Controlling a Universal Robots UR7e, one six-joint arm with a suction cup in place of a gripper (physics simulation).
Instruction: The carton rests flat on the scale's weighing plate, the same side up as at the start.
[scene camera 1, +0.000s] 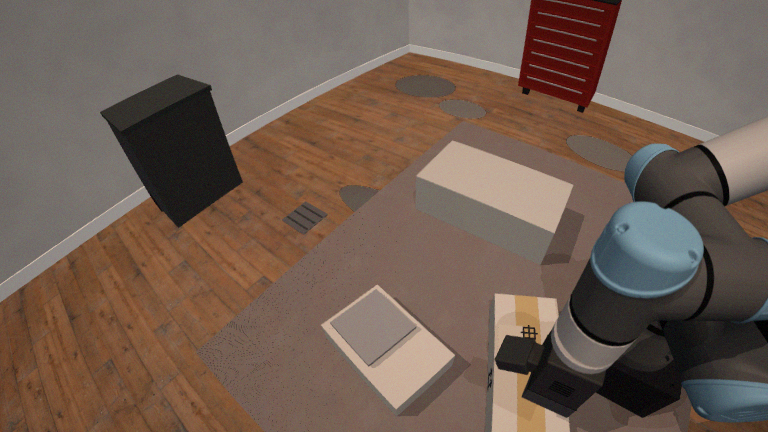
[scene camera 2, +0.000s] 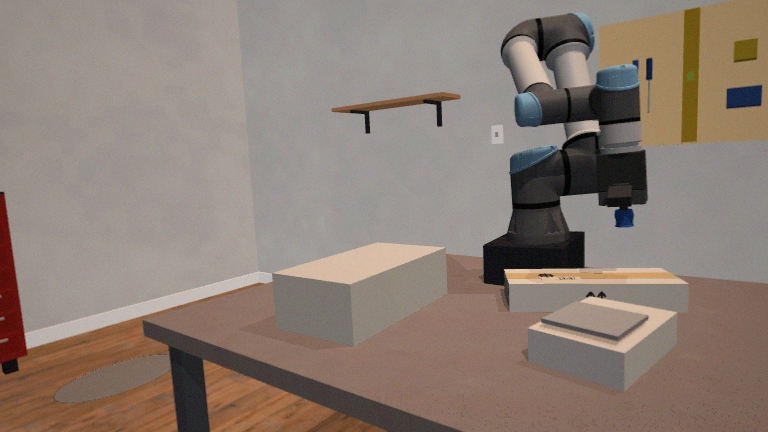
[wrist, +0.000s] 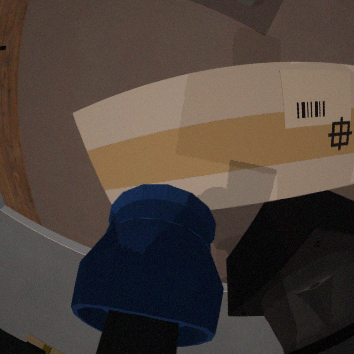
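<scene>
The carton is long, low and pale with a tan tape strip. It lies flat on the table between the scale and the arm's base, its taped face up, with arrows on one side. A barcode label shows in the wrist view. The scale is a low pale block beside the carton. Its grey weighing plate is bare. My gripper, a blue suction cup, is open and hangs above the carton, apart from it, holding nothing. The arm hides the cup in scene camera 1.
A large plain box stands on the table, taller than the carton and scale. A black base block is under the arm. A black cabinet and a red drawer cabinet stand away from the table.
</scene>
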